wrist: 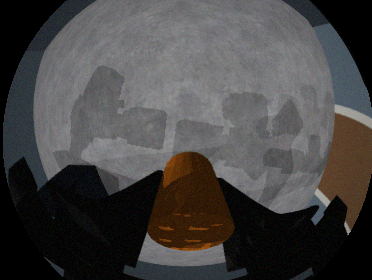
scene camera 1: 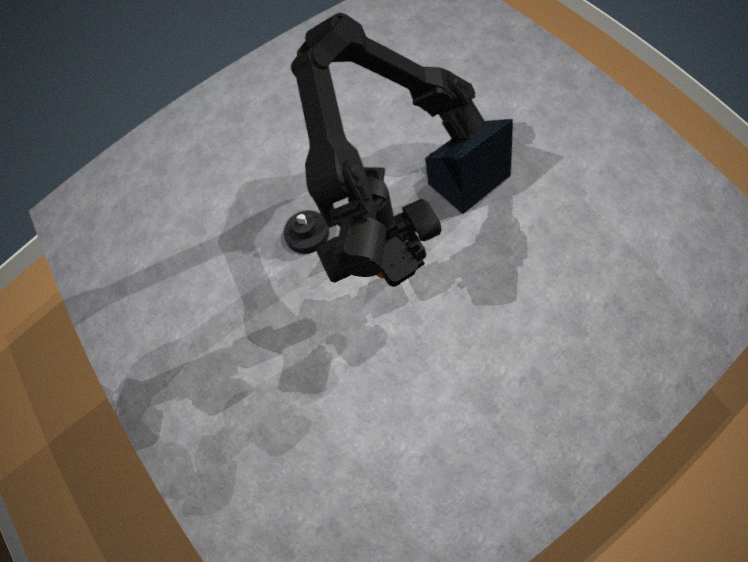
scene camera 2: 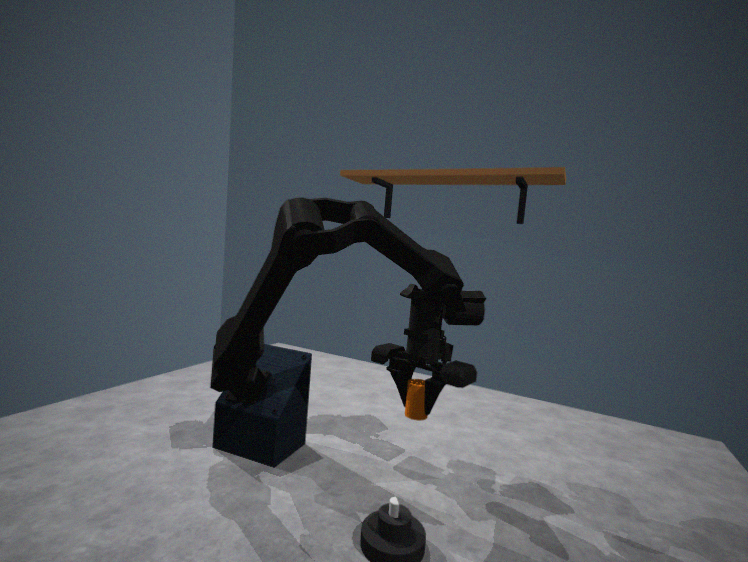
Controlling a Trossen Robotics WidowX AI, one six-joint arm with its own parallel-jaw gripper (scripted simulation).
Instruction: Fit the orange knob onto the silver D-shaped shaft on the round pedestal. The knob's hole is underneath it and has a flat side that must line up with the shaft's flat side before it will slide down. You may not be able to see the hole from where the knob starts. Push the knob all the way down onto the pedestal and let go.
Labels:
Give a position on an orange knob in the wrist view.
190,212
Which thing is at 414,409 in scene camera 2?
An orange knob.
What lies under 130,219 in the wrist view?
My gripper.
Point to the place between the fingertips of my gripper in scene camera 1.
At 385,265

